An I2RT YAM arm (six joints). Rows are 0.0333 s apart.
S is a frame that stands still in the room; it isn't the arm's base.
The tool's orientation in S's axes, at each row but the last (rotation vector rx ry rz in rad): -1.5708 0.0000 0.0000; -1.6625 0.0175 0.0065; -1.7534 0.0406 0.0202; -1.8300 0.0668 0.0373; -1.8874 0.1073 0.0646; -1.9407 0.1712 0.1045; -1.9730 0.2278 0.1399; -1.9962 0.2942 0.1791; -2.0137 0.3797 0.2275; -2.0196 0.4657 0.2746; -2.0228 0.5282 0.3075
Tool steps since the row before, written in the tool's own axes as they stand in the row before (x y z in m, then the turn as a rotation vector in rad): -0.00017 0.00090 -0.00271 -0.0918 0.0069 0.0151; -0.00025 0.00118 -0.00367 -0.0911 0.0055 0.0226; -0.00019 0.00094 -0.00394 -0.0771 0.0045 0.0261; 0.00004 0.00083 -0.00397 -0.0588 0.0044 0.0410; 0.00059 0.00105 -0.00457 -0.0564 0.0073 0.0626; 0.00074 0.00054 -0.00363 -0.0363 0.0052 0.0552; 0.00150 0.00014 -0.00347 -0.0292 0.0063 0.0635; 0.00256 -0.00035 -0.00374 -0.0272 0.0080 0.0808; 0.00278 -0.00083 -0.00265 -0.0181 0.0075 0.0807; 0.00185 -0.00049 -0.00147 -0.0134 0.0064 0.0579; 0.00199 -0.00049 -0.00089 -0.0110 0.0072 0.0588
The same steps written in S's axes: -0.00017 -0.00271 -0.00090 -0.0918 0.0151 -0.0069; -0.00029 -0.00376 -0.00083 -0.0910 0.0227 -0.0062; -0.00026 -0.00404 -0.00020 -0.0770 0.0261 -0.0064; -0.00005 -0.00405 0.00022 -0.0586 0.0400 -0.0112; 0.00043 -0.00469 0.00038 -0.0563 0.0595 -0.0210; 0.00061 -0.00362 0.00072 -0.0362 0.0520 -0.0194; 0.00141 -0.00338 0.00096 -0.0295 0.0585 -0.0252; 0.00253 -0.00356 0.00125 -0.0279 0.0732 -0.0346; 0.00288 -0.00248 0.00100 -0.0193 0.0718 -0.0370; 0.00187 -0.00147 0.00037 -0.0147 0.0512 -0.0272; 0.00197 -0.00105 -0.00004 -0.0129 0.0510 -0.0293
